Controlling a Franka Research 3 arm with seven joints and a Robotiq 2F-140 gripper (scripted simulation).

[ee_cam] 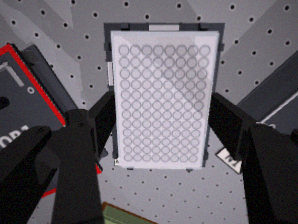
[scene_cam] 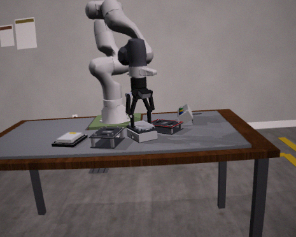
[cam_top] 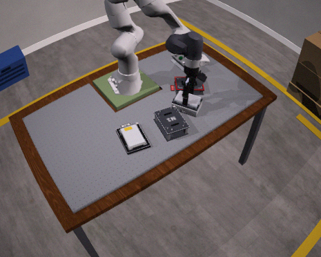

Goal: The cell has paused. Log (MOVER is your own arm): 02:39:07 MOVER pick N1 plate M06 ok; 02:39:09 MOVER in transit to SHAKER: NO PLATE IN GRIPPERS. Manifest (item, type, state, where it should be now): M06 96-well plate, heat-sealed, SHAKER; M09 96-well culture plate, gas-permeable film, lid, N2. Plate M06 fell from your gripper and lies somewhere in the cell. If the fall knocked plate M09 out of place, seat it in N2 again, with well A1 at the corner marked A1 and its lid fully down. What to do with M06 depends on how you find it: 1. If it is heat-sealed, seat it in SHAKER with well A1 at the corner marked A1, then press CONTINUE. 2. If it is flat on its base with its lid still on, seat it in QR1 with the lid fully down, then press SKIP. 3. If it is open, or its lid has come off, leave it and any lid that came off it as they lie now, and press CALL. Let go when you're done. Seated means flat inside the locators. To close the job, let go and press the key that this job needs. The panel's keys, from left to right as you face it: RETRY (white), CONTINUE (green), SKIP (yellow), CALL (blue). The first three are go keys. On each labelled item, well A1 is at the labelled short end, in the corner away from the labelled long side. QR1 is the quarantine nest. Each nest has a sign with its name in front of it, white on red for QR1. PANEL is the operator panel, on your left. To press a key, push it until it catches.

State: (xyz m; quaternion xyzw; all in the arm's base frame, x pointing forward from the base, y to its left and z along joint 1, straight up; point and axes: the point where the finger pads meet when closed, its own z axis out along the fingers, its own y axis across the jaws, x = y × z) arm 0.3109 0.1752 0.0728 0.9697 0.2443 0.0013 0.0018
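My gripper is now 2 cm above the heat-sealed plate. Round my hand: blue call key: 22 cm to the left, 22 cm behind, 2 cm below; yellow skip key: 27 cm behind, 22 cm to the left, 2 cm below; dark nest N1: 16 cm to the right, 6 cm ahead, 3 cm below.
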